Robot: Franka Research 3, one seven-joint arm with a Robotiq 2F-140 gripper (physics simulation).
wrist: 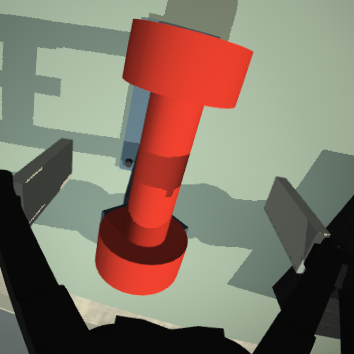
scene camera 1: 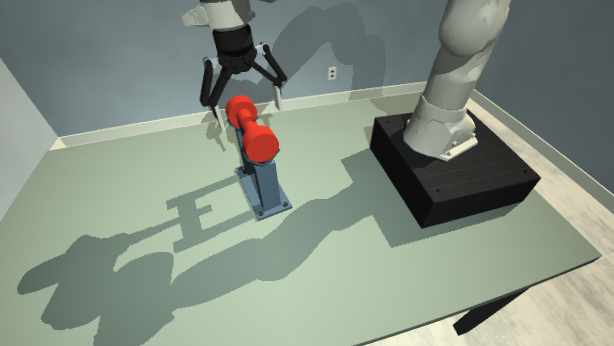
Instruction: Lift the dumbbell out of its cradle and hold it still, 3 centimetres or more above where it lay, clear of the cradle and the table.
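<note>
A red dumbbell point(scene camera 1: 246, 121) point(wrist: 167, 150) lies in a blue-grey cradle point(scene camera 1: 268, 185) point(wrist: 136, 117) with two uprights on a base plate. In the wrist view the dumbbell runs from the top down to the lower middle, slightly slanted. My gripper point(scene camera 1: 251, 114) point(wrist: 173, 175) is wide open and empty. Its fingers stand on either side of the dumbbell in the wrist view, apart from it, with the near-wrist head and lower handle between them. In the scene view the fingers are at the dumbbell's far end. How far they are above the handle is hard to tell.
The cradle stands on a green table point(scene camera 1: 320, 305). The black base block point(scene camera 1: 425, 210) of the arm stands to the right in the scene view. A wall point(scene camera 1: 125, 60) with a socket point(scene camera 1: 332, 73) rises behind the table. Shadows of the arm and cradle fall across the table.
</note>
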